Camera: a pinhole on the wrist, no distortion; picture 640 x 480 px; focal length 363.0 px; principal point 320.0 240.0 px. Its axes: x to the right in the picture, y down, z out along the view. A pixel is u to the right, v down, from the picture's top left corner.
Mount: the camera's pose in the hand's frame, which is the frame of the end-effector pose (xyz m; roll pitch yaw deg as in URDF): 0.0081 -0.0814 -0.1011 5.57 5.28 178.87
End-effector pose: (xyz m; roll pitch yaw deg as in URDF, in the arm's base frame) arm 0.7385 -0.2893 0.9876 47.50 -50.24 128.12
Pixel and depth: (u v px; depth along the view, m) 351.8 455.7 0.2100
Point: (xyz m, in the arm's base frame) 0.8906 -0.1411 0.9263
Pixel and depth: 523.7 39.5 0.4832
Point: 1.1074 -0.6285 1.0120
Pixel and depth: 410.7 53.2 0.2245
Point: 0.8483 -0.3659 1.0102
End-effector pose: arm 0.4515 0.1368 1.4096 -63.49 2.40 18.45
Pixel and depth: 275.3 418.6 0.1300
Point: 0.4755 0.1159 1.5434
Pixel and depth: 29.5 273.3 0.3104
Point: 0.6196 0.3724 1.5787
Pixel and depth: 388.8 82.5 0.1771
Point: 0.3952 0.1845 1.4279
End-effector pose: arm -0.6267 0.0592 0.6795 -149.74 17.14 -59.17
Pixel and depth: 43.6 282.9 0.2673
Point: -0.4056 0.0237 0.5151
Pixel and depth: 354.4 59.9 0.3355
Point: -0.6829 0.1634 0.4618
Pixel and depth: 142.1 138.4 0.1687
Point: -0.5524 0.0354 0.6092
